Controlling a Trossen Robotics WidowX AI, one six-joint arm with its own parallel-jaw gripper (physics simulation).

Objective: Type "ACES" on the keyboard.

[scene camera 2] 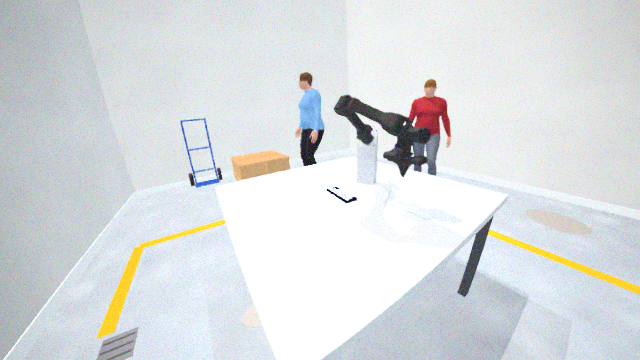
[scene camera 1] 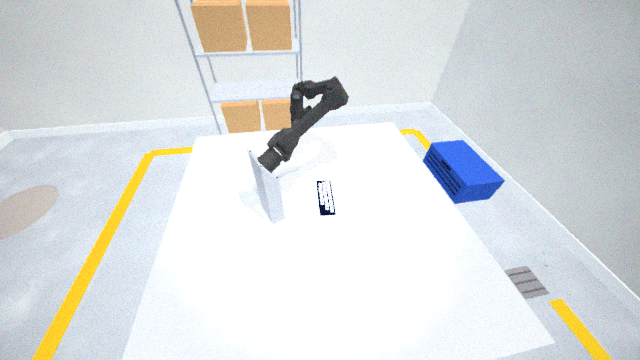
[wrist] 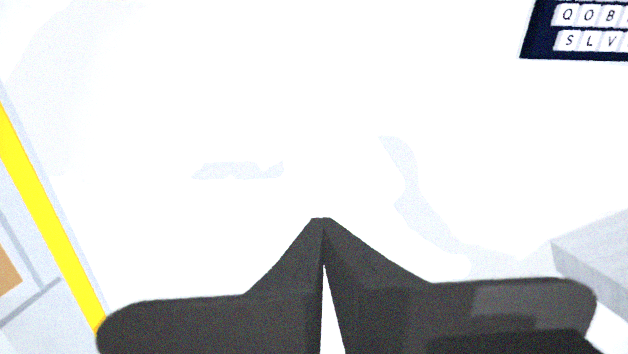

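Where they show: gripper, fingertip midpoint: (scene camera 2: 402,176) (wrist: 320,226); arm's base, link origin: (scene camera 2: 367,138) (scene camera 1: 264,165).
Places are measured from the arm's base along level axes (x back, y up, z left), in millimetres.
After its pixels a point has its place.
Observation:
The small dark keyboard (scene camera 1: 326,198) {x -216, y -267, z 125 mm} (scene camera 2: 342,194) {x -207, y -267, z 171 mm} with white keys lies flat on the white table (scene camera 1: 350,285) {x -386, y -283, z -231 mm} (scene camera 2: 310,260) {x -431, y -283, z 621 mm}. In the wrist view, one corner of the keyboard (wrist: 542,30) {x -165, y -272, z 231 mm} shows at the upper right, with the letters Q, O, B above S, L, V. The S key (wrist: 569,41) {x -165, y -267, z 206 mm} is at the row's left end. The A, C and E keys do not show legibly. My gripper (scene camera 2: 403,174) {x 8, y -115, z 394 mm} (wrist: 320,226) {x 8, y -115, z 394 mm} is shut and empty, its tips together, pointing down above the table and off to the side of the keyboard. In scene camera 1 its fingertips cannot be made out.
A white upright panel (scene camera 1: 270,195) {x -33, y -99, z -53 mm} (scene camera 2: 367,162) {x -10, y -140, z 27 mm} (wrist: 590,255) {x 14, y -244, z 49 mm} stands by the arm's base, beside the keyboard. A blue crate (scene camera 1: 465,170), a shelf rack (scene camera 1: 250,53) with boxes and a hand truck (scene camera 2: 199,148) stand off the table. Two people, in blue (scene camera 2: 310,107) and red (scene camera 2: 429,114), are beyond it.

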